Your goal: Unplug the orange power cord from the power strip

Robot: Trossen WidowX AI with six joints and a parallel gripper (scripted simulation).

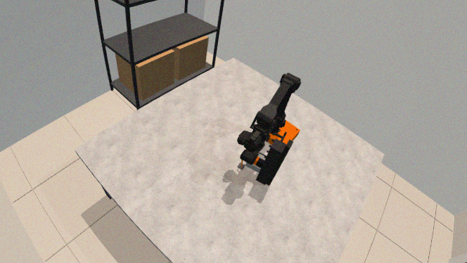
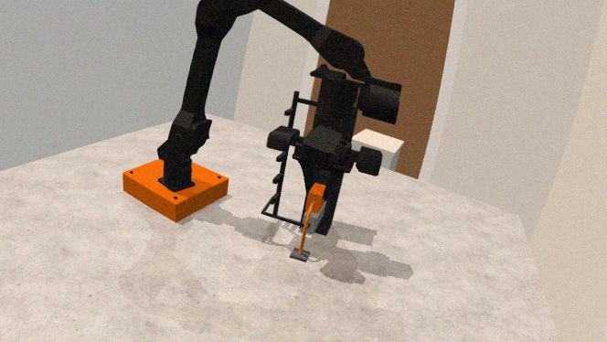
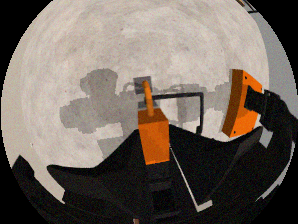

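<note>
Right now my gripper tip is 10 mm past the orange plug and 30 mm to the right of it. From my gripper tip the other things lie so: grey end piece (10 mm ahead, 30 mm to the right, 100 mm below).
</note>
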